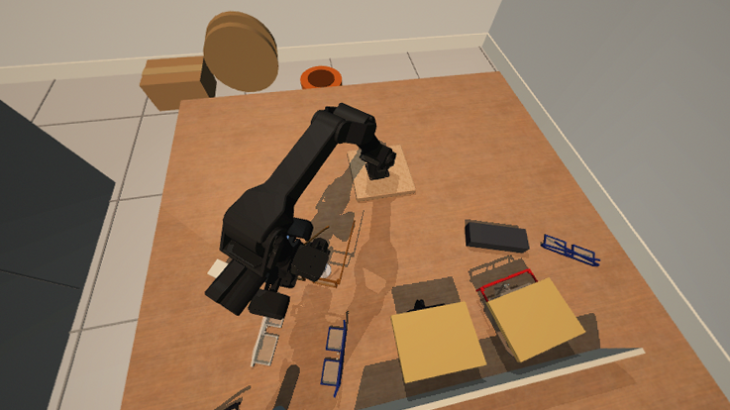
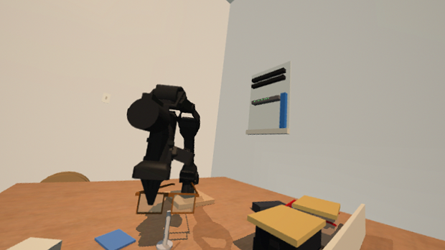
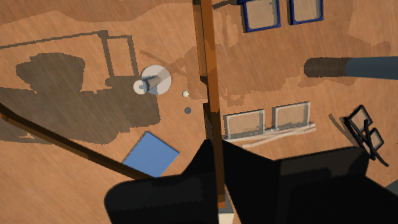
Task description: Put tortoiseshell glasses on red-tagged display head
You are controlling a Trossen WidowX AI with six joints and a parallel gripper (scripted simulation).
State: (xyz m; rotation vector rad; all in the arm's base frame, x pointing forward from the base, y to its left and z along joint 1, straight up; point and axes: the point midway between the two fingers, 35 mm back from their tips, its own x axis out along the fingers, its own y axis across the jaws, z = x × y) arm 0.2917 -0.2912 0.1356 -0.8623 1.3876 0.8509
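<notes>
My gripper tip is 100 mm above the peg stand, 60 mm to the right of it and 30 mm past it. From my gripper tip the other things lie so: blue pad 120 mm below, 110 mm behind, 30 mm to the right; display head 260 mm to the left, 170 mm ahead, 60 mm below; block 170 mm to the right, 100 mm below, 80 mm behind.
</notes>
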